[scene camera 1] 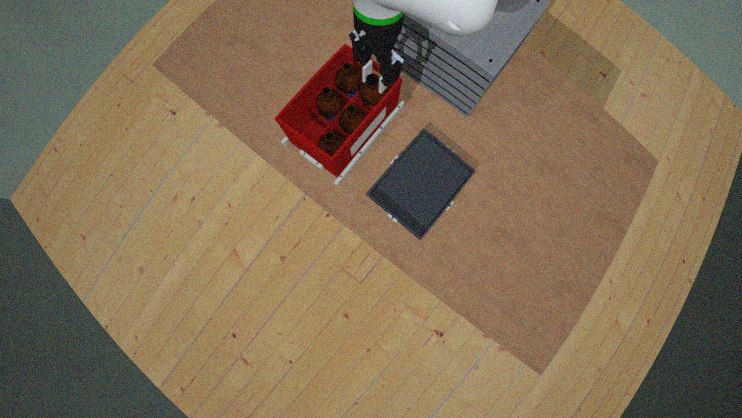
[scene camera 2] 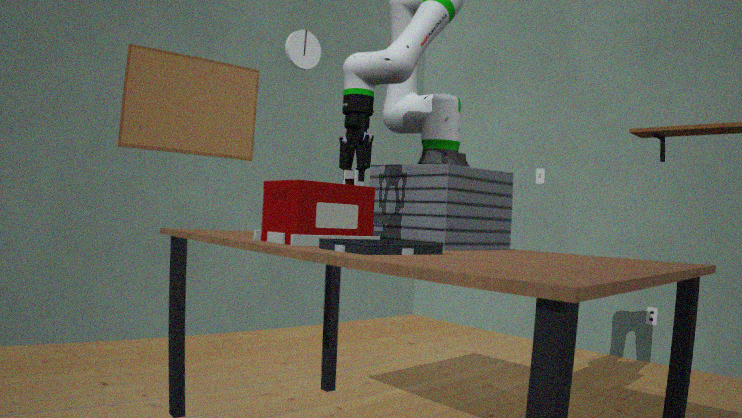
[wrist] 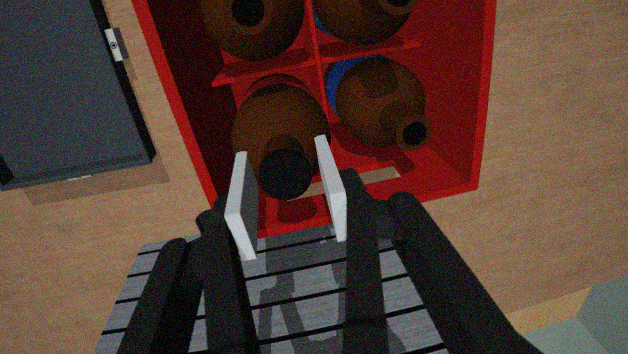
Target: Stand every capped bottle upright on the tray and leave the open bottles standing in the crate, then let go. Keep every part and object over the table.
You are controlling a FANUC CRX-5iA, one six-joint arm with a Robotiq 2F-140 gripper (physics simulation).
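Frame: origin at the arm's base, x back, y right, z up, level; centimetres.
Seen in the pictures: gripper, fingertip midpoint: (scene camera 1: 375,83) (wrist: 285,163).
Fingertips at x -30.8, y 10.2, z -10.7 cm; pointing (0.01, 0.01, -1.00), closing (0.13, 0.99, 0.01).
Offsets run from my fingertips to a thing's middle. "pt": to the spot under its first point.
The red crate {dx -8.8, dy +5.2, dz -6.7 cm} (scene camera 1: 307,144) (scene camera 2: 282,207) (wrist: 487,100) holds several brown bottles in compartments. My gripper (scene camera 1: 374,78) (scene camera 2: 354,178) (wrist: 285,163) points down over the crate's end nearest the robot base, shut on a black-capped bottle {dx -0.7, dy +0.1, dz -3.5 cm} (scene camera 1: 370,95) (wrist: 280,117) by its top. That bottle is roughly upright; its body is still inside the crate walls, and its neck shows just above the rim in scene camera 2. Beside it stands an open bottle {dx +0.6, dy +8.9, dz -6.9 cm} (scene camera 1: 347,80) (wrist: 382,100) with a blue patch behind it. Another open-looking bottle {dx -9.6, dy +1.3, dz -6.9 cm} (scene camera 1: 351,120) (wrist: 250,42) stands in the adjoining compartment. The dark tray {dx -13.1, dy -22.8, dz -14.2 cm} (scene camera 1: 425,173) (scene camera 2: 381,247) (wrist: 60,100) holds no bottle.
Two more bottles, one {dx -8.2, dy +9.4, dz -6.9 cm} (scene camera 1: 328,103) on the far side and one {dx -18.3, dy +2.0, dz -6.9 cm} (scene camera 1: 330,143) at the near end, stand in the crate; their tops are too small to judge. White strips {pt dx -11.1, dy -4.8, dz -12.5 cm} (scene camera 1: 369,143) edge the crate. The grey slatted robot base (scene camera 1: 446,67) (scene camera 2: 477,207) stands close behind the crate.
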